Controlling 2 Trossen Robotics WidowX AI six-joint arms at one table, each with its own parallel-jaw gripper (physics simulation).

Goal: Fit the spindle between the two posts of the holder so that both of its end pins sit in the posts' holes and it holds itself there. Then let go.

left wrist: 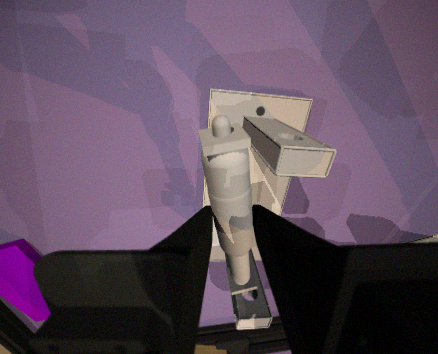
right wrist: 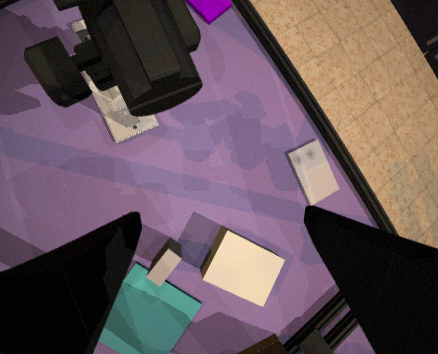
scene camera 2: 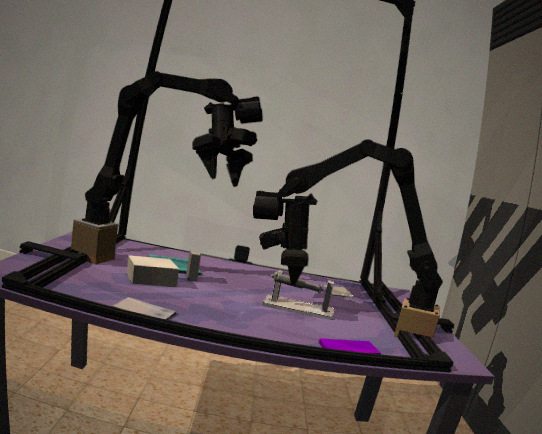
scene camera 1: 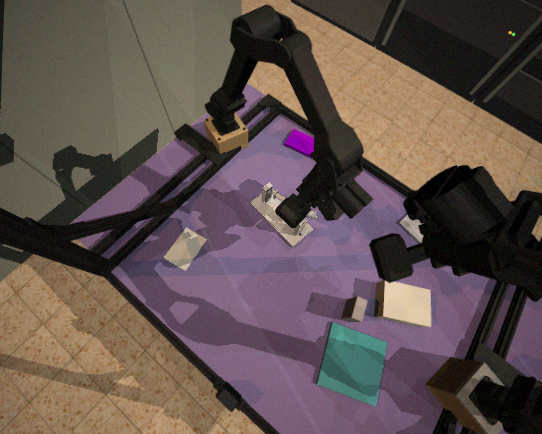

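Pixels of known places: left gripper, fingertip midpoint: [left wrist: 232, 212] [scene camera 2: 293, 282] [scene camera 1: 297, 207]; right gripper, fingertip midpoint: [right wrist: 223, 216] [scene camera 2: 224, 182] [scene camera 1: 405, 236]; left arm's base at its link origin: [scene camera 2: 421, 306] [scene camera 1: 225, 124]; right arm's base at its link origin: [scene camera 2: 96, 221] [scene camera 1: 489, 399].
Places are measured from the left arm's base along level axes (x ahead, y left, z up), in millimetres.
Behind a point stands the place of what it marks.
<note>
The pale spindle [left wrist: 227, 175] @[y 57, x 363, z 11 mm] [scene camera 2: 308, 284] @[y 31, x 295, z -4 mm] lies lengthwise between the fingers of my left gripper [left wrist: 232, 212] @[y 42, x 332, z -7 mm] [scene camera 2: 295, 283] @[y 42, x 332, z -7 mm], which is shut on it. The holder's base plate [left wrist: 295, 107] @[y 0, x 398, z -70 mm] [scene camera 2: 299, 306] @[y 19, x 309, z -70 mm] [scene camera 1: 293, 241] @[y -2, x 395, z -70 mm] [right wrist: 120, 134] @[y -1, x 395, z -70 mm] is flat on the table below. In the left wrist view one post [left wrist: 305, 161] @[y 24, x 377, z 8 mm] stands right of the spindle's upper end, its hole beside the pin. The lower pin shows over the other post [left wrist: 253, 311] @[y 0, x 253, z 3 mm], apart from its visible hole. Both pins show outside the holes. My right gripper [scene camera 2: 224, 181] @[y 93, x 537, z 205 mm] [right wrist: 223, 216] @[y 93, x 537, z 205 mm] is open and empty, high above the table.
A cream box [scene camera 1: 406, 303] @[y 142, x 680, z -28 mm] [scene camera 2: 152, 272] @[y 184, x 654, z -44 mm] [right wrist: 244, 267] @[y 145, x 676, z -28 mm] and a small upright block [scene camera 1: 356, 309] @[y 15, x 620, z -2 mm] [scene camera 2: 194, 266] @[y 43, x 608, z -36 mm] [right wrist: 164, 269] @[y 22, x 625, z -2 mm] stand near a teal slab [scene camera 1: 352, 367] @[y -51, x 729, z -69 mm] [right wrist: 150, 322] @[y -37, x 731, z -68 mm]. A magenta slab [scene camera 1: 299, 142] @[y 201, x 121, z -68 mm] [scene camera 2: 349, 345] @[y 215, x 137, z -68 mm] [left wrist: 22, 280] @[y 219, x 149, z -68 mm] and pale tiles [scene camera 1: 185, 249] [right wrist: 316, 175] lie around the holder.
</note>
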